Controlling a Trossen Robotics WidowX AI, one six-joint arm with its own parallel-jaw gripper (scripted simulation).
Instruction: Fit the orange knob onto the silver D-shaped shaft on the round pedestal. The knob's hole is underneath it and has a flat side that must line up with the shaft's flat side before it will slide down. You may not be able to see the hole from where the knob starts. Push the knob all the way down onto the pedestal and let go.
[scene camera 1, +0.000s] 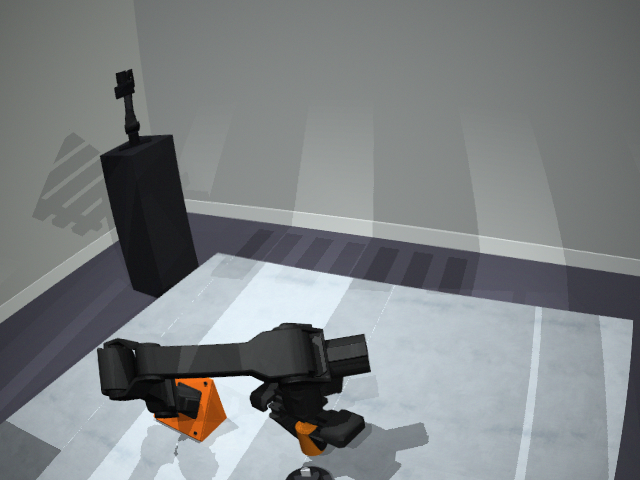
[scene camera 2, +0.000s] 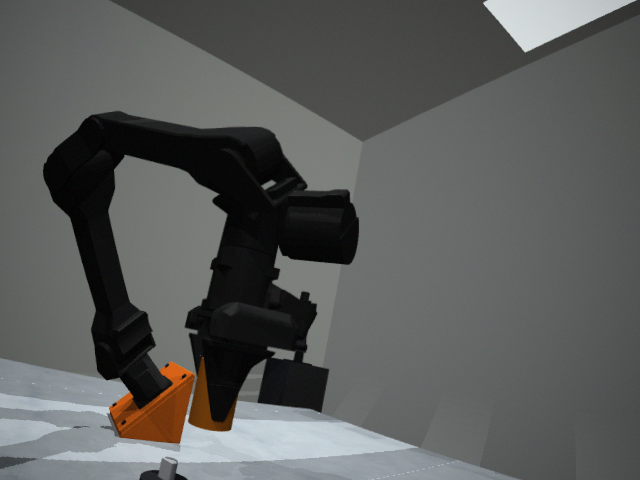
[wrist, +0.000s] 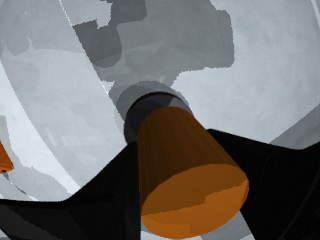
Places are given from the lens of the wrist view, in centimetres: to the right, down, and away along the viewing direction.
my gripper (wrist: 172, 142): 1, 1, 10
orange knob (wrist: 185, 178): 1, 2, 4
round dark pedestal (wrist: 148, 103): -1, -2, 18
The marked spots on the round dark pedestal and the orange knob are 14 cm apart.
